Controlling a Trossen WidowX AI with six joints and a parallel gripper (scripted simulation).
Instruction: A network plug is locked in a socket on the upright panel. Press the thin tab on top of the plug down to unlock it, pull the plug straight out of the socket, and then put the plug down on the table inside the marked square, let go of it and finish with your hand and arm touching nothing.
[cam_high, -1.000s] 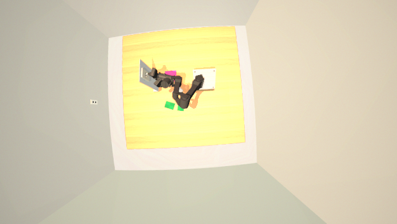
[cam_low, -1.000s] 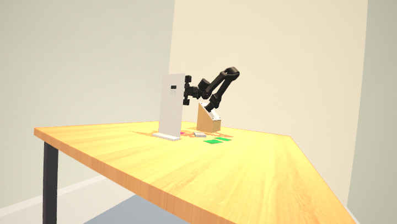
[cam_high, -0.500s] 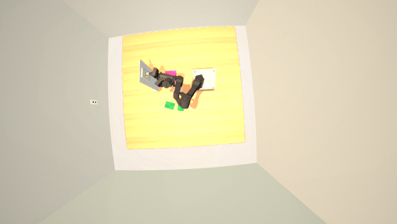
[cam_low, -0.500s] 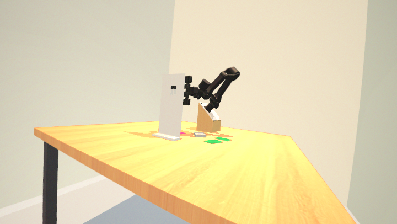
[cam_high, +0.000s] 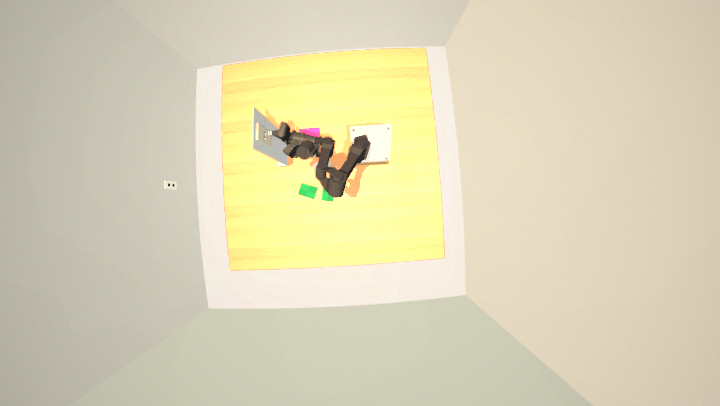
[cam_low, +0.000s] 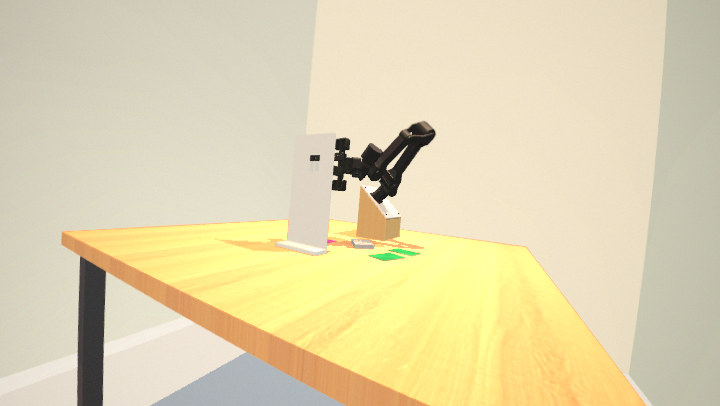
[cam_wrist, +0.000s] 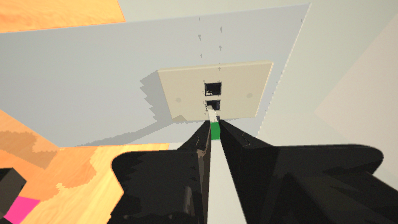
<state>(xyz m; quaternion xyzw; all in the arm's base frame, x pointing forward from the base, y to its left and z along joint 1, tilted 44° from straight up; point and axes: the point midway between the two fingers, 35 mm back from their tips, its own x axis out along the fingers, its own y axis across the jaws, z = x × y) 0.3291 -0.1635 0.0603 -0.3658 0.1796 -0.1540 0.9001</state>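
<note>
Now: gripper tip 10 cm past the magenta marked square, 6 cm to the left of it and 29 cm above it. Also, from my gripper tip: green network plug (right at my gripper tip); then grey panel (5 cm ahead, 12 cm below).
</note>
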